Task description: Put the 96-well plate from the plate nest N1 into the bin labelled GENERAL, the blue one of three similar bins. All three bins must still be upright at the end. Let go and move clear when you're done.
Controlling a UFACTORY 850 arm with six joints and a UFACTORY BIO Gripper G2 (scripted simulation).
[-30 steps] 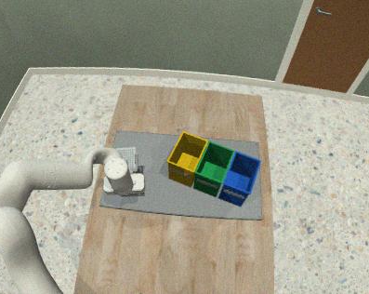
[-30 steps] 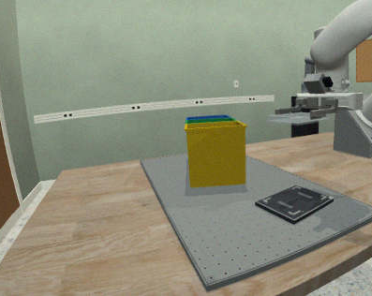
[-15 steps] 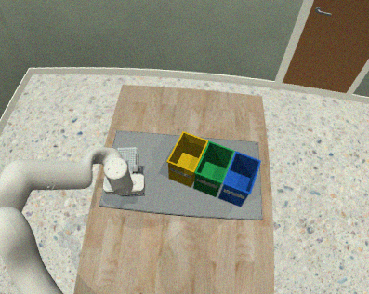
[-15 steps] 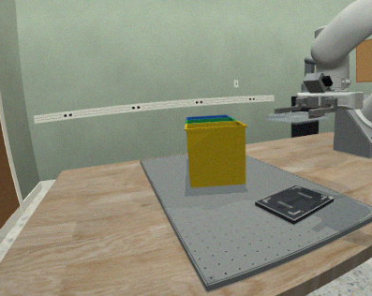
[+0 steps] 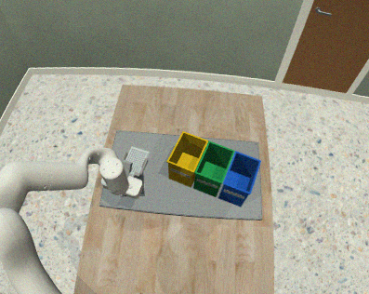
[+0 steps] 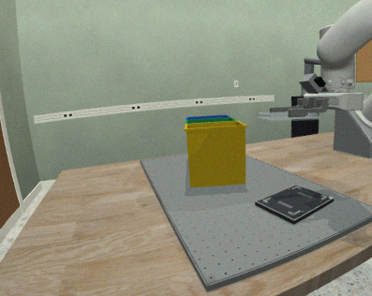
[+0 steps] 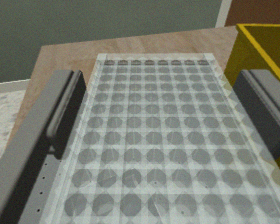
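The blue bin lies 30 mm behind my hand, 470 mm to the right of it and 130 mm below it. Round my hand: yellow bin (80 mm ahead, 230 mm to the right, 130 mm below); then black plate nest (40 mm to the left, 220 mm below); then clear 96-well plate (10 mm below).
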